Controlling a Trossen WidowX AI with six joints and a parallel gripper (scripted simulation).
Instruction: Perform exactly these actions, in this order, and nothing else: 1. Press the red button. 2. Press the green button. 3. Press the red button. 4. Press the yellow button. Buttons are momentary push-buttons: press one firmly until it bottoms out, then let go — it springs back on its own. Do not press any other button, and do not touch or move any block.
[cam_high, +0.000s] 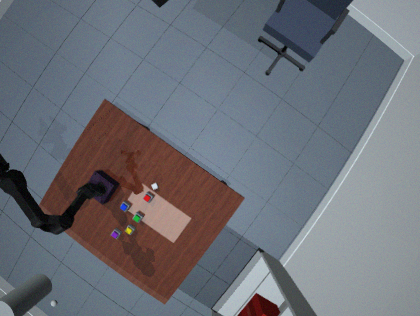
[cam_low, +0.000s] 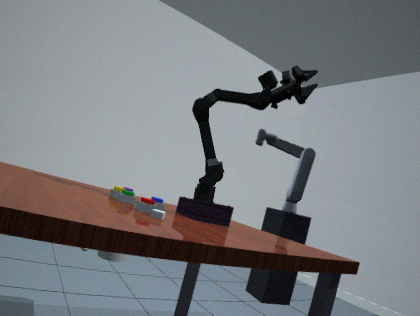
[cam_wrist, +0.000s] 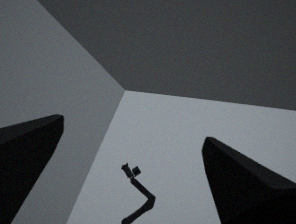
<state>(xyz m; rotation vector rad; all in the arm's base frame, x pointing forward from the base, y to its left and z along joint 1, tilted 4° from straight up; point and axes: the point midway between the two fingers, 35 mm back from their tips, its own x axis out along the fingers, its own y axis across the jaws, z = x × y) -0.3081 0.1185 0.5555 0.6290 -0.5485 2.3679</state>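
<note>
The red button is 63 cm below my gripper tip, 54 cm ahead of it and 6 cm to the left of it. From my gripper tip the other things lie so: blue button 63 cm below, 48 cm ahead, 9 cm to the right; then white block 65 cm below, 52 cm ahead, 14 cm to the left; then green button 63 cm below, 59 cm ahead, 8 cm to the right.
</note>
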